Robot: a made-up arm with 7 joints. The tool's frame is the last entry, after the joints.
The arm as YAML. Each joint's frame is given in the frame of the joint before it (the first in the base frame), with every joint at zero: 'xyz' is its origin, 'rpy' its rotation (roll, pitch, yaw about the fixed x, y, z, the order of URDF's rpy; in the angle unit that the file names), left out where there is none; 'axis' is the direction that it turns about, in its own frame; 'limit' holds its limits. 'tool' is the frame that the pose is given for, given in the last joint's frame.
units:
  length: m
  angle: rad
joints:
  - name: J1
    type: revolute
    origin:
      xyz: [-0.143, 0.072, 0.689]
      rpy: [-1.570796, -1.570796, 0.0]
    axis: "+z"
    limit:
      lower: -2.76
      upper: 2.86
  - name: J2
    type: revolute
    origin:
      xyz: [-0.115, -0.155, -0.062]
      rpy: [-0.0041, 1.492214, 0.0]
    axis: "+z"
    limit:
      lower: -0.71
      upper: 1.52
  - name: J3
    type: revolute
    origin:
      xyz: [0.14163, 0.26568, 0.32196]
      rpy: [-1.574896, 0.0, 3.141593]
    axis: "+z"
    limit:
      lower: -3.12
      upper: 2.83
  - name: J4
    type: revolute
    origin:
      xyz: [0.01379, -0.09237, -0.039]
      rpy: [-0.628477, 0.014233, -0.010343]
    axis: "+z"
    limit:
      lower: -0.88
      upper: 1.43
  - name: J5
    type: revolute
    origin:
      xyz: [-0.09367, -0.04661, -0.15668]
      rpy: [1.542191, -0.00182, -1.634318]
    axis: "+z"
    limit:
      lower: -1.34
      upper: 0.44
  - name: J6
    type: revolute
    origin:
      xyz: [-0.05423, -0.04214, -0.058]
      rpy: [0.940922, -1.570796, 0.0]
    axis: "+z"
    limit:
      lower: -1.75
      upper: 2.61
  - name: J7
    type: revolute
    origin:
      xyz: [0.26, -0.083, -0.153]
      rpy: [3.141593, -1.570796, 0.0]
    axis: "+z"
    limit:
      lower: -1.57
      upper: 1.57
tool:
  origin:
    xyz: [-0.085, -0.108, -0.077]
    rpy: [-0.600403, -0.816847, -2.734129]
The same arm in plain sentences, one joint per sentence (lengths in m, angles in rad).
The arm has seven revolute joints in a row. What follows holds with every joint at zero, and every direction is one of the base frame's.
The first joint sits 0.143 m along -x and 0.072 m along +y and 0.689 m along +z from the base frame's origin and rotates about +y, from -2.76 to 2.86 rad.
The second joint sits 0.155 m along -x and 0.062 m along -y and 0.115 m along -z from the first joint and rotates about the direction (0.0041, 0.0785, 0.996906), from -0.71 to 1.52 rad.
The third joint sits 0.267 m along +x and 0.116 m along -y and 0.331 m along +z from the second joint and rotates about -x, from -3.12 to 2.83 rad.
The fourth joint sits 0.039 m along +x and 0.021 m along +y and 0.091 m along +z from the third joint and rotates about the direction (-0.808842, -0.028601, -0.58733), from -0.88 to 1.43 rad.
The fifth joint sits 0.098 m along +x and 0.086 m along -y and 0.136 m along +z from the fourth joint and rotates about -y, from -1.34 to 0.44 rad.
The sixth joint sits 0.066 m along +x and 0.058 m along +y and 0.019 m along -z from the fifth joint and rotates about +x, from -1.75 to 2.61 rad.
The seventh joint sits 0.153 m along -x and 0.26 m along -y and 0.083 m along +z from the sixth joint and rotates about -y, from -1.57 to 1.57 rad.
The tool frame, which is the frame that the pose is given for, sits 0.085 m along -x and 0.077 m along +y and 0.108 m along -z from the seventh joint; its axes are the base frame's turned by roll -1.8664, pitch 0.2747 and yaw -2.2823 rad (as in URDF: about the fixed x, then y, then z).

